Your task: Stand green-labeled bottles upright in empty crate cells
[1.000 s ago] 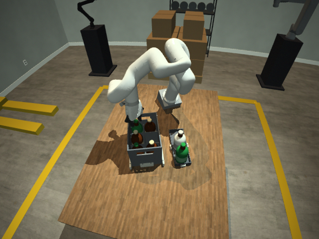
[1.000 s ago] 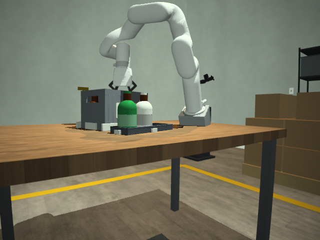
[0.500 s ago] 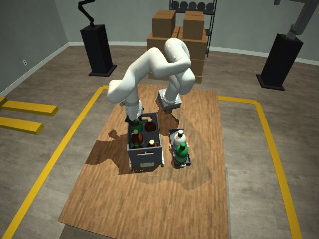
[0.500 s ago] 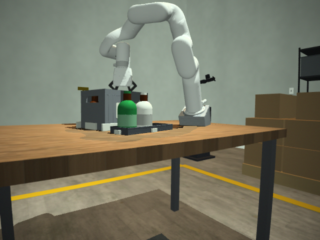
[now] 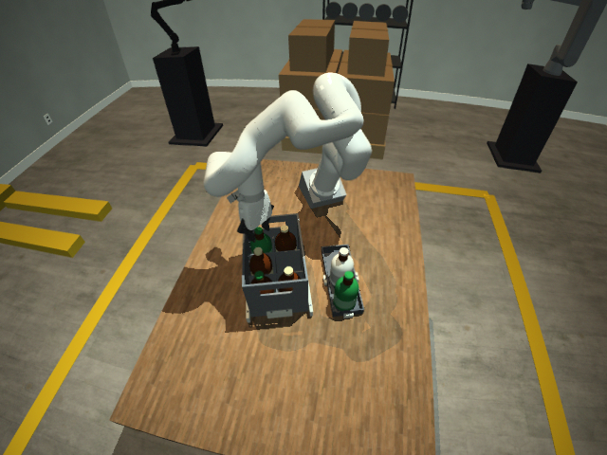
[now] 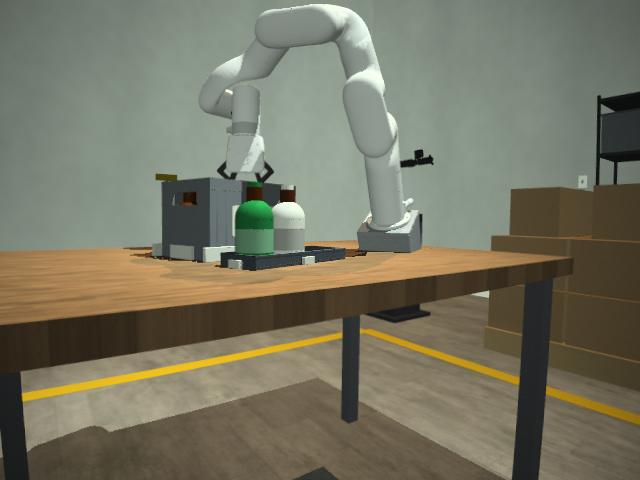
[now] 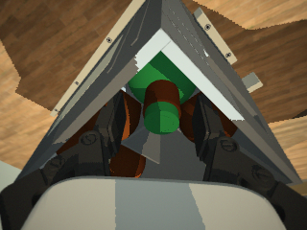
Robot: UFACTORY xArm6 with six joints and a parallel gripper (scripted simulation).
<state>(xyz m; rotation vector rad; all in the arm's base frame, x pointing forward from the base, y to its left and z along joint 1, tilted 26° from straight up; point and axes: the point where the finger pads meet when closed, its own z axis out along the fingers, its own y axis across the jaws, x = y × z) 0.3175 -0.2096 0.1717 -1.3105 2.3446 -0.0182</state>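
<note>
My gripper is now 7 cm short of the grey crate, 7 cm to the right of it and 8 cm above it. Also, from my hand: tray: 3 cm ahead, 28 cm to the left, 15 cm below; then white-labeled bottle: 4 cm ahead, 28 cm to the left, 8 cm below.
</note>
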